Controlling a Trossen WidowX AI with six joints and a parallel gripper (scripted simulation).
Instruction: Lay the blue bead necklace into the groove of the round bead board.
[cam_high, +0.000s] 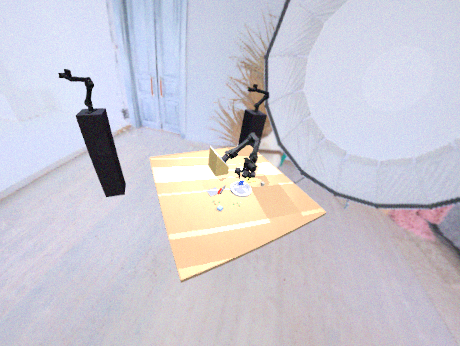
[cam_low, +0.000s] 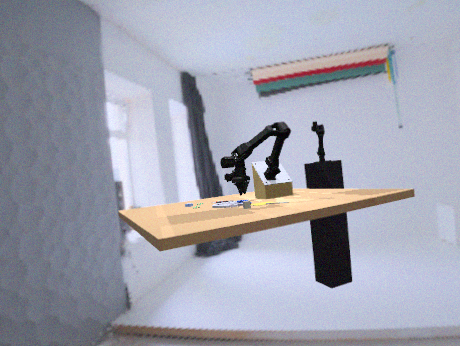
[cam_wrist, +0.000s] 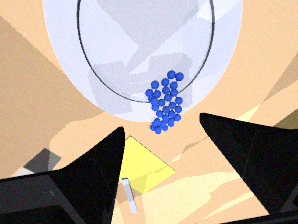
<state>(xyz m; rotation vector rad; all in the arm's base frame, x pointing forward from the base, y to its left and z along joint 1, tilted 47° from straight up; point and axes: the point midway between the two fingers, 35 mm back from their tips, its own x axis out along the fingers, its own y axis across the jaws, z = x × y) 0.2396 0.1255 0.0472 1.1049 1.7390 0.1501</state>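
My gripper tip is now 6 cm short of the round bead board, 5 cm to the left of it and 4 cm above it. Also, from my gripper tip: yellow flat piece: 7 cm behind, 11 cm to the left, 5 cm below; then grey-white stick: 11 cm behind, 18 cm to the left, 5 cm below; then white cylinder: 6 cm ahead, 19 cm to the left, 4 cm below.
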